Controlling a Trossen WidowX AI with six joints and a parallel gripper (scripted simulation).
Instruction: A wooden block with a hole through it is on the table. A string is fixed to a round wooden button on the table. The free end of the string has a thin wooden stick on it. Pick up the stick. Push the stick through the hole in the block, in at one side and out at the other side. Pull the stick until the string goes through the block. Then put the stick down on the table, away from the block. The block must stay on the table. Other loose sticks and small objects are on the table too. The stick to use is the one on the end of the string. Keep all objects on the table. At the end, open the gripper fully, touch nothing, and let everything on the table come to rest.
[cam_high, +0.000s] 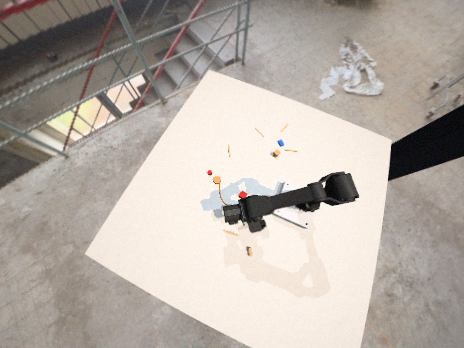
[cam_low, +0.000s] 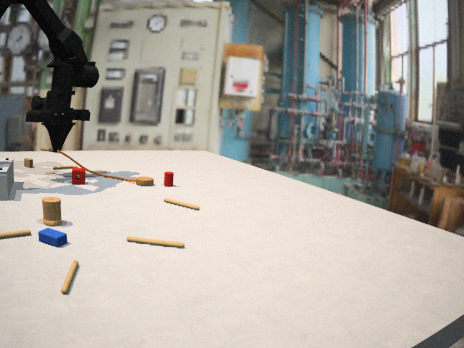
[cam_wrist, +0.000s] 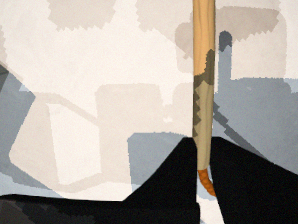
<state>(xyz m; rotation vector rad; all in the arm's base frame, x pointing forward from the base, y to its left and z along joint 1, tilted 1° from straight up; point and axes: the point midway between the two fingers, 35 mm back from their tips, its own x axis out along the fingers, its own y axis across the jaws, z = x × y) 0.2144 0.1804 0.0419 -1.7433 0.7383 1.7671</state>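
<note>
Now: gripper tip 10 mm past the stick and 10 mm to the right of it. Round my gripper tip: round wooden button 220 mm ahead, 80 mm to the right, 50 mm below; wooden block 100 mm behind, 140 mm to the left, 50 mm below; red block 60 mm ahead, 80 mm to the right, 40 mm below.
</note>
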